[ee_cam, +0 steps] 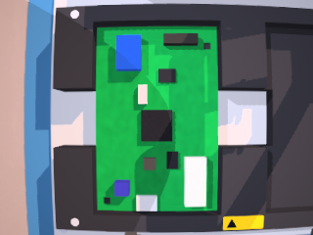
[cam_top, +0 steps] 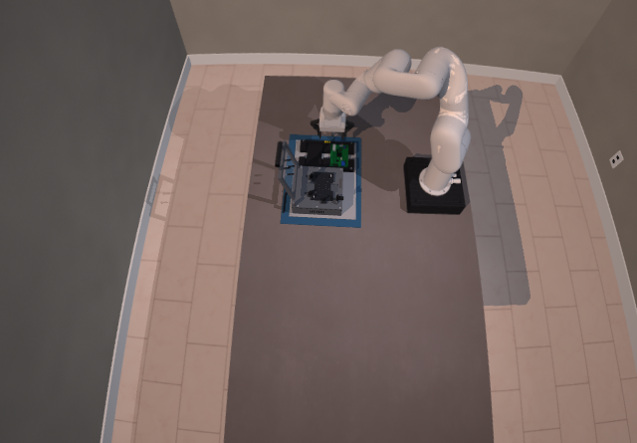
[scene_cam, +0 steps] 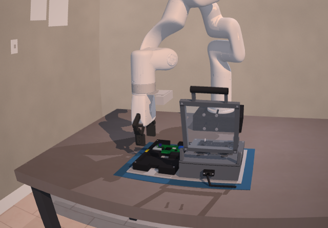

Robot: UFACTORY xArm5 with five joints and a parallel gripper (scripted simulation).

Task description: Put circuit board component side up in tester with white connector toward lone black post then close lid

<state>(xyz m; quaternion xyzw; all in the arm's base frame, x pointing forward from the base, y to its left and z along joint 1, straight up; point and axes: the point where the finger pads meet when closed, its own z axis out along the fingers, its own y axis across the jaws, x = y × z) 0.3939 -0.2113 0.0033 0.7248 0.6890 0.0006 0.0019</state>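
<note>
Right now my hand is 7 cm to the right of the green circuit board, 5 cm above it and 3 cm past it. The rest, counted from my hand: clear lid 23 cm to the left, 16 cm ahead, 12 cm above; then nest 24 cm to the left, 4 cm ahead.
</note>
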